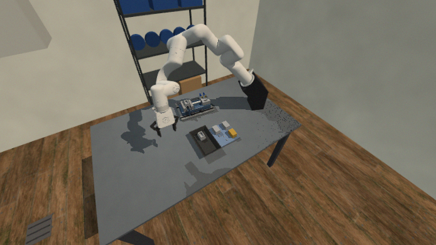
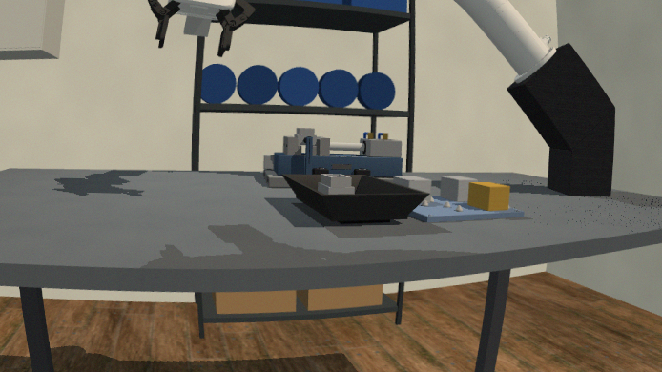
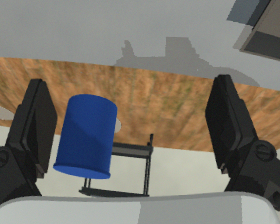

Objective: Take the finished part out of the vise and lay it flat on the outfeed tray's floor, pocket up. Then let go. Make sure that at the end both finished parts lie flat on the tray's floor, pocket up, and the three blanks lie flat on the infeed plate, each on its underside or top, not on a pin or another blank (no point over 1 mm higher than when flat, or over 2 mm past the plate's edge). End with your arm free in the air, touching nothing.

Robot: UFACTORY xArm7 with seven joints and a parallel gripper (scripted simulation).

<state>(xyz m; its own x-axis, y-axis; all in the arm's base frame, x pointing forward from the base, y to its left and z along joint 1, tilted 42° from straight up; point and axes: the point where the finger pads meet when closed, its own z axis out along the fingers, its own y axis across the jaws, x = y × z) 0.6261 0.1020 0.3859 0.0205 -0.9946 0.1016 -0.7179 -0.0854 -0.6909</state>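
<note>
My gripper is now 40 cm past the blue vise, 22 cm to the left of it and 20 cm above it. Also, from my hand: yellow block: 40 cm behind, 20 cm to the left, 21 cm below; then blue fixture plate: 37 cm behind, 15 cm to the left, 23 cm below.
</note>
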